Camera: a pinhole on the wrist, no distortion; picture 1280 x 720 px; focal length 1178.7 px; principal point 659.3 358.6 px. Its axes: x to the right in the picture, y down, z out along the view. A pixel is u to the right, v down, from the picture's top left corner.
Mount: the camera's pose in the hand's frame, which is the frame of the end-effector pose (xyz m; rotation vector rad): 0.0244 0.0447 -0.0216 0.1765 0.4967 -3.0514
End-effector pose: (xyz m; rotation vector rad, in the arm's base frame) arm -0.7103 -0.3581 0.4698 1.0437 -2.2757 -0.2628
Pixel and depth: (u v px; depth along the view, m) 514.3 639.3 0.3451
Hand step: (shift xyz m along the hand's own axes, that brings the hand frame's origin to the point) 0.0354 -0.1420 0.2828
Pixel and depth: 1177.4 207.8 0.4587
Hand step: -0.2276 -0.0511 0.4048
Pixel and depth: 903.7 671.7 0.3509
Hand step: -0.0788 -0.1573 0.2711
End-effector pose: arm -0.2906 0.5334 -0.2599 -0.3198 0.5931 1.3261
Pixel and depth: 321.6 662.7 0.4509
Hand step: 0.1125 -0.2058 0.3822
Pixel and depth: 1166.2 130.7 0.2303
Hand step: -0.1009 0.0110 0.1975
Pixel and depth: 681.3 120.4 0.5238
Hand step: -0.0470 -0.0221 0.5039
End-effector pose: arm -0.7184 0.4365 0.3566 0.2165 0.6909 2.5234
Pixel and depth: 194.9 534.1 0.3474
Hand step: 0.1270 -0.1114 0.3058
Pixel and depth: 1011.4 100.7 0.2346
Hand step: -0.0730 0.0168 0.2071
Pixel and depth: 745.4 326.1 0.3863
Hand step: -0.0449 -0.0690 0.3423
